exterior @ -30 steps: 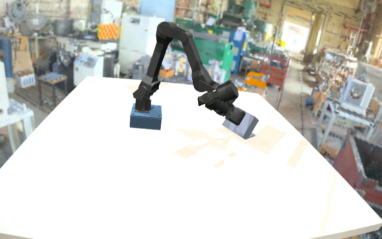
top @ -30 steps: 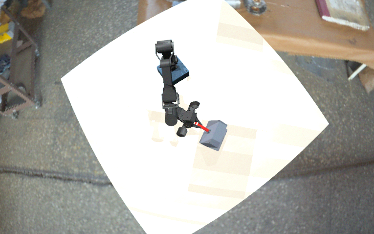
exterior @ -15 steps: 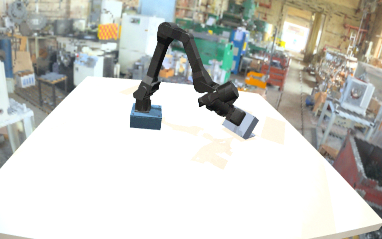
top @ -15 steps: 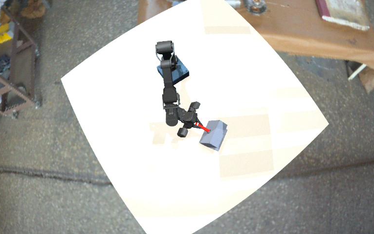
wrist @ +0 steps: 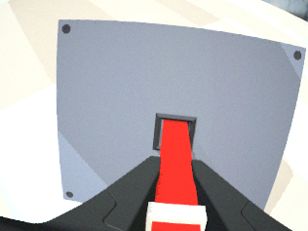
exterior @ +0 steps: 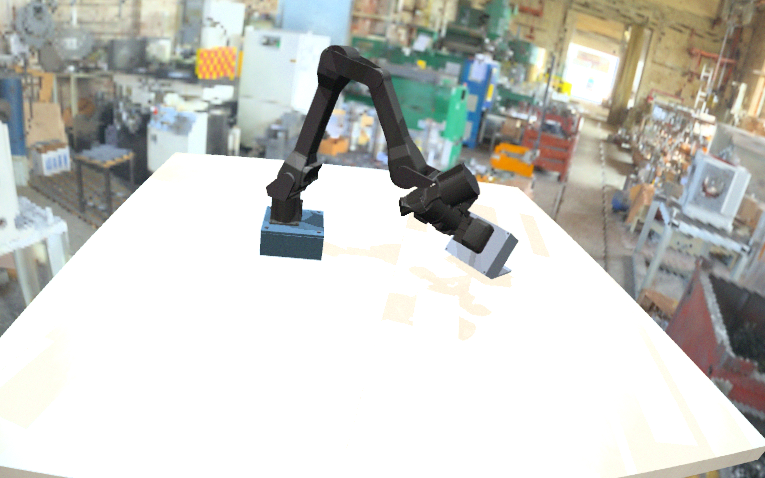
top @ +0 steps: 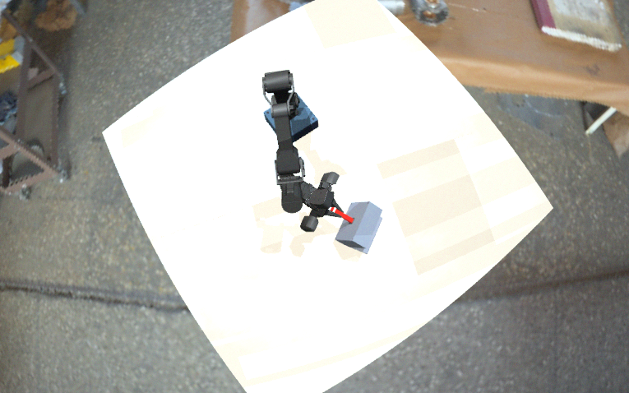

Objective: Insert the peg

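Right now the grey sloped panel is 5 cm ahead of my gripper tip, 4 cm below it and 3 cm to the left of it. From my gripper tip the other things lie so: red square peg: 1 cm to the right, 1 cm behind, 1 cm above.
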